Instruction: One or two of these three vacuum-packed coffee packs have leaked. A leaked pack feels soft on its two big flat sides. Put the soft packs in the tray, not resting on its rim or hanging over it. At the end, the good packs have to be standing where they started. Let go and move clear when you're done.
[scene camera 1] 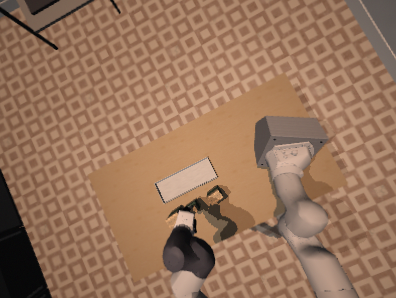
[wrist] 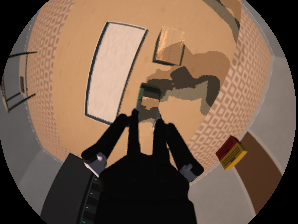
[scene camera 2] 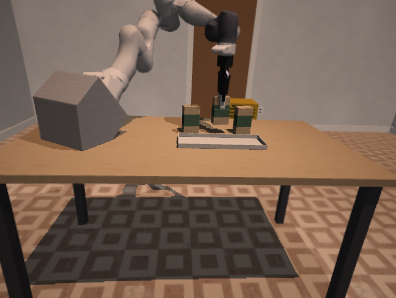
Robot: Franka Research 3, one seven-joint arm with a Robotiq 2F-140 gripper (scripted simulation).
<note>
In view: my gripper [wrist: 146, 107] and a white tray [scene camera 1: 200, 172].
The white tray shows as well in the wrist view [wrist: 110, 66] and in scene camera 2 [scene camera 2: 185, 140].
</note>
